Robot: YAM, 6 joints.
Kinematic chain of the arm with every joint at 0, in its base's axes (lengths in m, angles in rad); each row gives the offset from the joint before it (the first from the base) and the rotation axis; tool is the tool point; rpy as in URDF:
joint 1: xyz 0 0 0.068 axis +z
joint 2: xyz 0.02 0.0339 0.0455 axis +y
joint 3: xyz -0.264 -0.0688 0 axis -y
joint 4: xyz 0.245 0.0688 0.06 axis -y
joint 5: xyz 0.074 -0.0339 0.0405 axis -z
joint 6: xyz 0.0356 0 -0.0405 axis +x
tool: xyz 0 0 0 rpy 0 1.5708 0
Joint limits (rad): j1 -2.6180..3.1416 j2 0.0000..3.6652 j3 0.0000..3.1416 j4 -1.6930..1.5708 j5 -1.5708..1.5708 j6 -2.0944..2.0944
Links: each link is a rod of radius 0.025 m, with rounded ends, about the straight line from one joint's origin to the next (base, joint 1, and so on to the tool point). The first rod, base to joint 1, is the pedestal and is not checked.
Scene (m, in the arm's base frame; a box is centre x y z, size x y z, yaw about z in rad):
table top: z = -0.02
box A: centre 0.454 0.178 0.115 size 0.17 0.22 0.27 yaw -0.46
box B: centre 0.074 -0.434 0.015 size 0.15 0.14 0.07 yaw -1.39
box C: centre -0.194 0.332 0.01 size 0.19 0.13 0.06 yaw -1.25
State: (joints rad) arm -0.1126 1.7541 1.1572 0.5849 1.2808 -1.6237
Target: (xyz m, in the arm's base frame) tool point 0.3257 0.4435 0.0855
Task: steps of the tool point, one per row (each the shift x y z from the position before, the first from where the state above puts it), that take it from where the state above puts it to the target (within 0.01 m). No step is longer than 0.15 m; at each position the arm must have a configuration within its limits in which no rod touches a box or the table.
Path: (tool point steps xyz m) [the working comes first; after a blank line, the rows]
Joints at the target: 0.9921 2.6148 1.7946 0.5760 1.0084 -1.6237
Straight joint move there: touches box A.

1: -0.0299 0.0892 0.0709
2: -0.0660 0.0640 0.0607
3: -0.0869 0.0252 0.0456
4: 0.0647 0.0748 -0.0299
5: 0.0484 0.0798 -0.0559
6: 0.0274 0.0769 -0.0795
7: 0.0041 0.0655 -0.0987
8: -0.0185 0.0457 -0.1117

